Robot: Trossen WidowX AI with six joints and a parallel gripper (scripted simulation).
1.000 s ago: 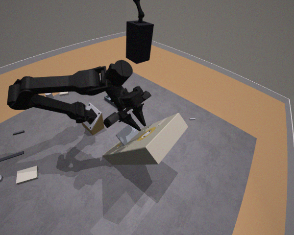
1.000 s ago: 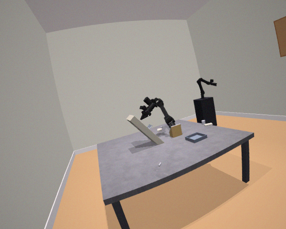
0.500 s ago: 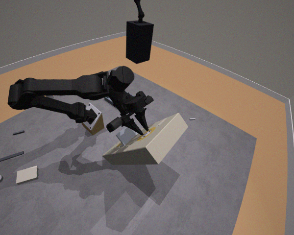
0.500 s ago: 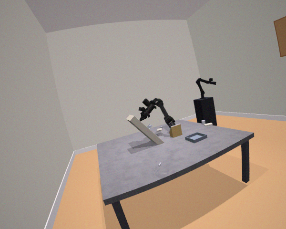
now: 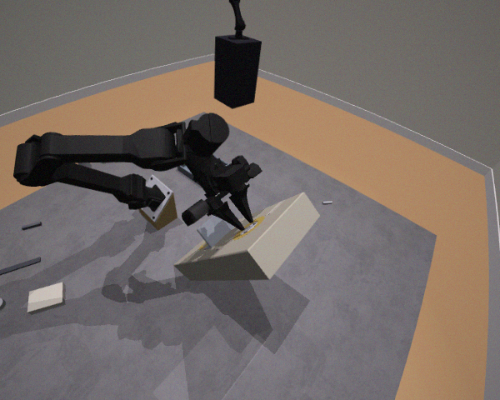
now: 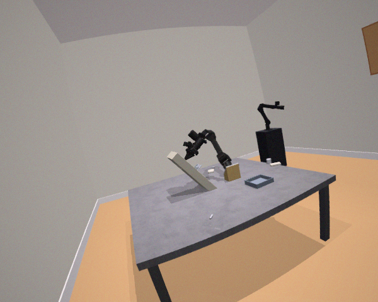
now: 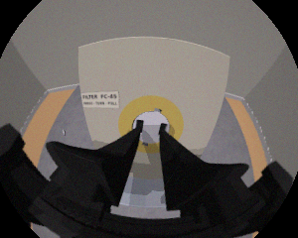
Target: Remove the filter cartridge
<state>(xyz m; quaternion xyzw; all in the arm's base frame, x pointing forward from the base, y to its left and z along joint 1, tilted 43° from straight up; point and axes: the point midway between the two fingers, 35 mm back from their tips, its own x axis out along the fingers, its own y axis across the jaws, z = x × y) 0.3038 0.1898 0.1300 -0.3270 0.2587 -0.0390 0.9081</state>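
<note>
The round filter cartridge is 2 cm ahead of my gripper tip and 1 cm below it. Also, from my gripper tip: cream service panel 9 cm below, 3 cm behind; then small pin 48 cm to the left, 26 cm below, 2 cm behind; then blue-grey tray 46 cm behind, 25 cm below, 21 cm to the left.
</note>
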